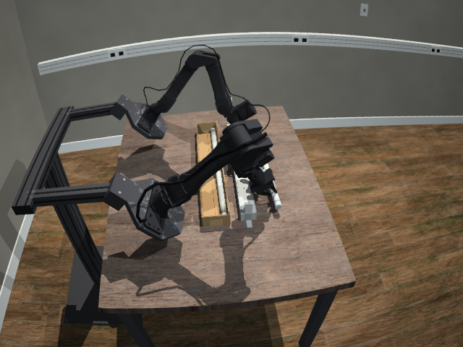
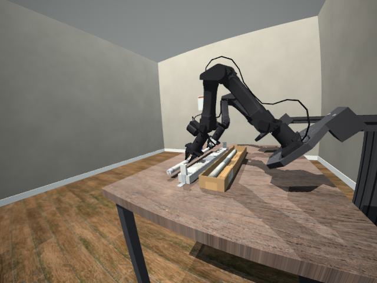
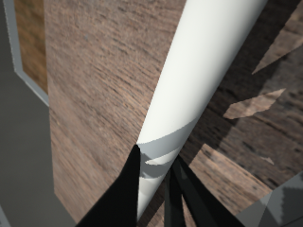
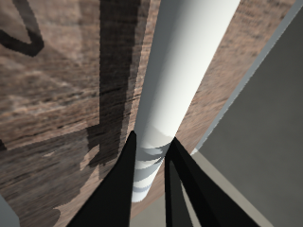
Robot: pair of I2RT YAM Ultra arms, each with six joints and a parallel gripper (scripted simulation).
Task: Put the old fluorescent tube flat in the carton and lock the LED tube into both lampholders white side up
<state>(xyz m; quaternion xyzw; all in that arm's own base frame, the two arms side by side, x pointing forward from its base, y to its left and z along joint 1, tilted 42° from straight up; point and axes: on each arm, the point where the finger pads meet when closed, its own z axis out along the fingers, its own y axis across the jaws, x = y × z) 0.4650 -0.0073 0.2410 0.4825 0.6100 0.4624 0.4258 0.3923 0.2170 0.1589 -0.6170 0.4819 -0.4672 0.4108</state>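
Right now my left hand is 12 cm to the left of the LED tube, 1 cm past it and 1 cm above it. The rest, counted from my left hand: old fluorescent tube 21 cm behind, 10 cm to the right, 2 cm below; light fixture 11 cm to the right, 11 cm behind, 1 cm above; carton 24 cm behind, 9 cm to the right, 1 cm below.
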